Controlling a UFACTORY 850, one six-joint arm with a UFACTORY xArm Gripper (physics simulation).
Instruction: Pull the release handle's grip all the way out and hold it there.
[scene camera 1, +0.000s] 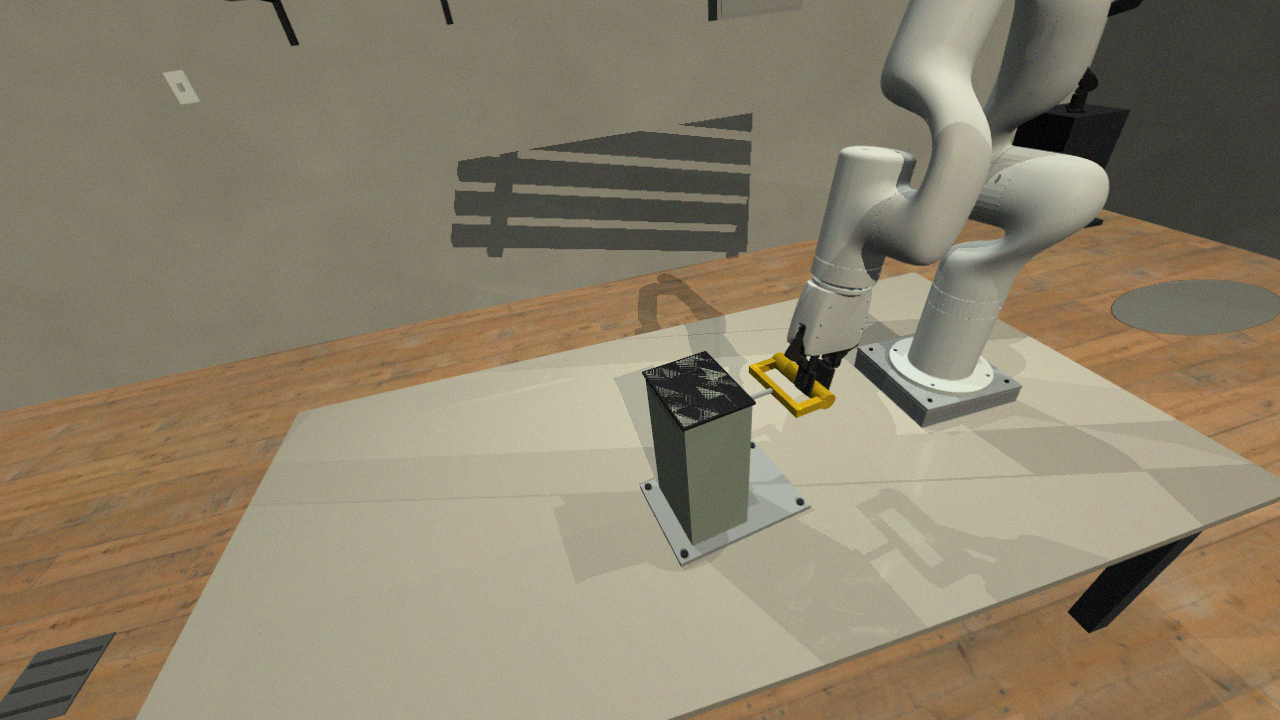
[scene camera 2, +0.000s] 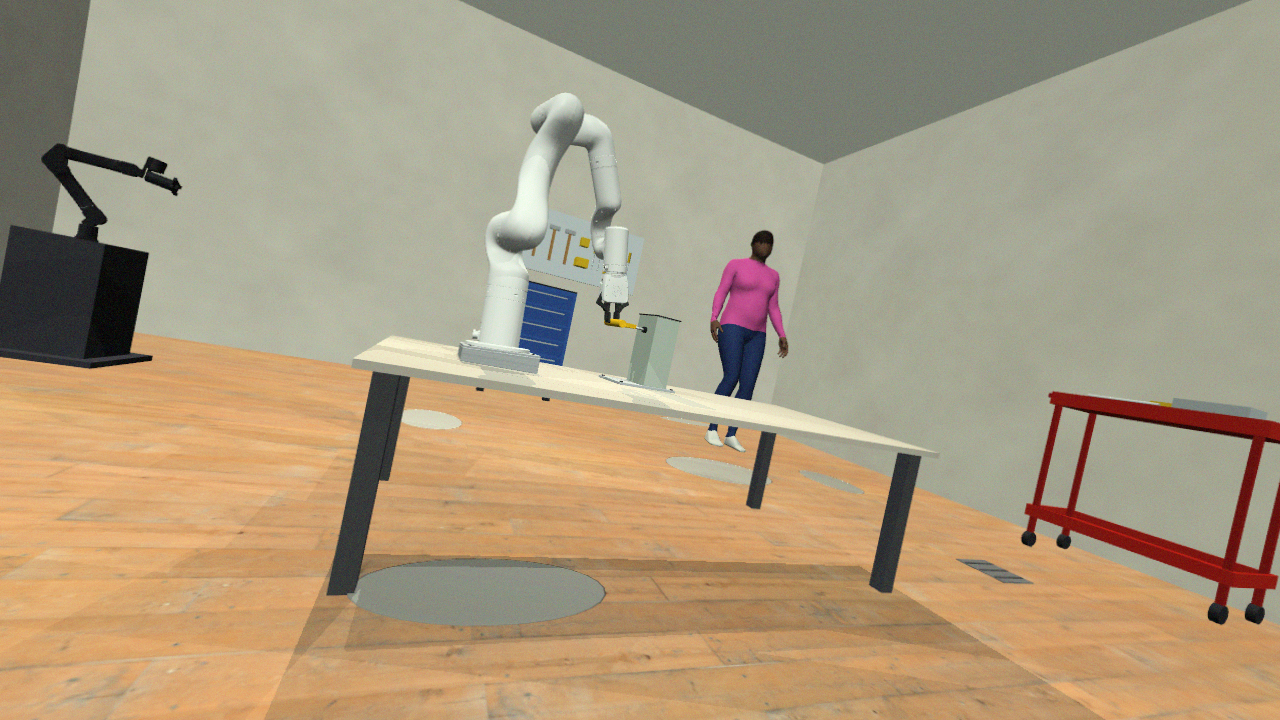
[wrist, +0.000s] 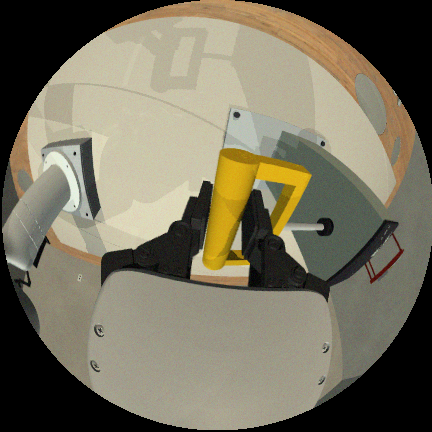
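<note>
The release handle is a yellow rectangular frame whose round grip bar (scene camera 1: 827, 399) (scene camera 2: 617, 322) (wrist: 231, 200) lies on the side away from the post. A thin pale rod (scene camera 1: 760, 394) (wrist: 304, 227) joins the frame to a grey-green post (scene camera 1: 720, 474) (scene camera 2: 654, 353) (wrist: 335, 200), passing into a black collar (wrist: 325, 227). A stretch of rod shows between frame and post. My gripper (scene camera 1: 810, 385) (scene camera 2: 613, 314) (wrist: 228, 200) points down and is shut on the grip bar, with one black finger on the outer side and the other inside the frame's opening. The finger contact is partly hidden.
The post stands on a bolted plate (scene camera 1: 776, 503) (wrist: 242, 131) on the pale table (scene camera 1: 402, 537) (scene camera 2: 760, 419). The arm's base (scene camera 1: 939, 407) (scene camera 2: 497, 356) (wrist: 89, 175) is on the handle's side. A person (scene camera 2: 750, 295) stands beyond the table, and a red cart (scene camera 2: 1136, 543) is at the right.
</note>
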